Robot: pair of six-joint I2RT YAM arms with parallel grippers.
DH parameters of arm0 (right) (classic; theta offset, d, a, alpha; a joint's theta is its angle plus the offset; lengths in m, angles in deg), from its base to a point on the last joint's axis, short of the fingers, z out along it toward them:
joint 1: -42.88 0.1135 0.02 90
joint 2: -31.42 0 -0.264 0
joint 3: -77.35 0 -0.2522 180
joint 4: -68.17 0 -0.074 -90
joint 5: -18.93 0 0 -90
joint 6: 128.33 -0.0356 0 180
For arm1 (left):
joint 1: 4.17 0.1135 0.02 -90
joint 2: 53.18 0 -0.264 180
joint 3: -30.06 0 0.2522 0
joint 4: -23.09 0 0.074 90
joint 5: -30.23 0 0 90
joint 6: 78.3 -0.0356 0 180
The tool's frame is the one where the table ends.
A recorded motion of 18 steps. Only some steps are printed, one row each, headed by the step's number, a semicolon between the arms.
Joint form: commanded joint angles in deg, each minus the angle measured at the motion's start. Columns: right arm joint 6, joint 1, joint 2, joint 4, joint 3, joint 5; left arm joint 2, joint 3, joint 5, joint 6, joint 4, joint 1.
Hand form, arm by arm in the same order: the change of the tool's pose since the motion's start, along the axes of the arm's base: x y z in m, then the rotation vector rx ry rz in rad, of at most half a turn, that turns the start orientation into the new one. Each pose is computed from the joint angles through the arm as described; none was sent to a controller.
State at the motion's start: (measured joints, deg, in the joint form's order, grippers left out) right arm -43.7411 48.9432 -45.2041 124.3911 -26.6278 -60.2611; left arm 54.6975 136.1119 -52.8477 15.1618 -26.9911 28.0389
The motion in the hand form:
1: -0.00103 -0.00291 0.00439 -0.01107 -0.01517 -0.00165; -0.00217 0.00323 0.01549 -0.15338 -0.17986 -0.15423
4: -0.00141 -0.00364 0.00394 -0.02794 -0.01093 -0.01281; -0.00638 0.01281 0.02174 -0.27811 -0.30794 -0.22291
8: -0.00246 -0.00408 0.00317 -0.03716 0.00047 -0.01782; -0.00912 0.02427 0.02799 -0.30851 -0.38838 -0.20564
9: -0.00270 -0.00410 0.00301 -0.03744 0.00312 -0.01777; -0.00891 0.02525 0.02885 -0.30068 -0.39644 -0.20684
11: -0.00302 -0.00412 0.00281 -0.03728 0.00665 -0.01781; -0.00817 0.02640 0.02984 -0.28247 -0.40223 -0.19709
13: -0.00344 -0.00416 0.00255 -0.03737 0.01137 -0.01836; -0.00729 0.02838 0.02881 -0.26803 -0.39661 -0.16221
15: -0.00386 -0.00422 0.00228 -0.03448 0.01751 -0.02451; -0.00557 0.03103 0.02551 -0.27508 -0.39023 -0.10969
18: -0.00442 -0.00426 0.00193 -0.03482 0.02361 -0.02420; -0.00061 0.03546 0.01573 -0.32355 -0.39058 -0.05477
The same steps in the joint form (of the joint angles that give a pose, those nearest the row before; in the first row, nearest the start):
1: 0.79 -0.55 0.55 0.33 0.44 -0.35; -0.98 0.68 16.85 0.15 2.23 1.90
4: 0.76 -0.55 0.55 0.65 0.44 -1.49; -0.98 0.68 28.50 2.86 5.14 4.15
8: 0.76 -0.55 0.55 1.36 0.44 -2.03; -0.98 0.68 31.87 6.58 9.27 5.84
9: 0.76 -0.55 0.55 1.51 0.44 -2.03; -0.98 0.68 31.87 6.58 9.90 5.92
11: 0.74 -0.55 0.55 1.70 0.44 -2.01; -0.98 0.68 30.95 6.75 10.80 5.92
13: 0.70 -0.55 0.55 1.97 0.44 -2.01; -0.79 0.68 28.92 7.69 11.41 5.92
15: 0.28 -0.55 0.55 2.23 0.44 -2.03; -0.26 0.68 26.91 10.03 12.07 5.92
18: 0.28 -0.55 0.55 2.58 0.44 -2.01; 1.33 0.68 26.43 14.01 13.42 5.95

